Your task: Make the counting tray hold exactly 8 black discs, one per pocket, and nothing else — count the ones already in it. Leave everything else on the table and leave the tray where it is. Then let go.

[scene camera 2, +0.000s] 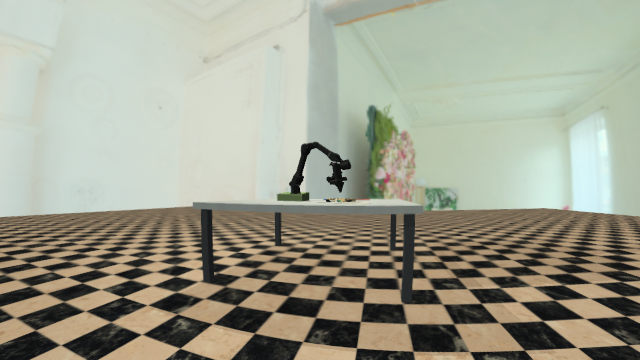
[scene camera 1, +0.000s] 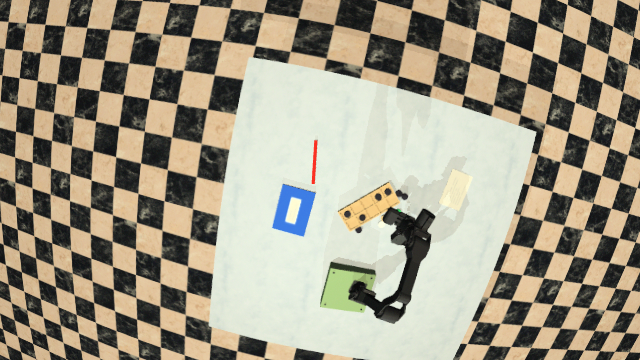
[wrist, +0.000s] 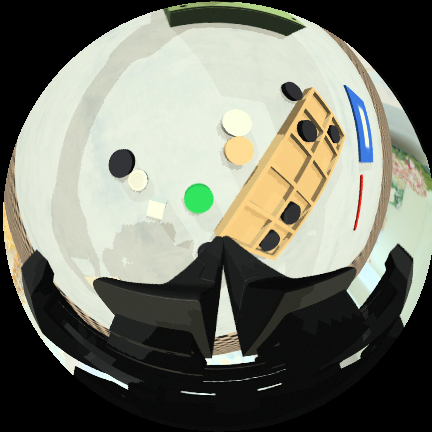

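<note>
The wooden counting tray (scene camera 1: 369, 204) (wrist: 250, 192) lies on the table with black discs in some pockets: two toward one end (wrist: 307, 130) (wrist: 334, 133) and two toward the other (wrist: 291, 212) (wrist: 269, 240). In the wrist view a loose black disc (wrist: 291, 91) lies against the tray's end, another black disc (wrist: 122, 163) lies far left, and a third black disc (wrist: 204, 248) is partly hidden behind my left finger. My gripper (wrist: 221, 241) (scene camera 2: 341, 191) is shut and empty, hanging above the table; its tips overlap the tray's corner in the wrist view.
Beside the tray are a white disc (wrist: 237, 122), a tan disc (wrist: 239, 150), a green disc (wrist: 199, 198), a small cream disc (wrist: 138, 180) and a white cube (wrist: 156, 209). A blue frame (scene camera 1: 280, 215), a red bar (scene camera 1: 314, 162), a cream card (scene camera 1: 456, 190) and the green base (scene camera 1: 337, 295) also show.
</note>
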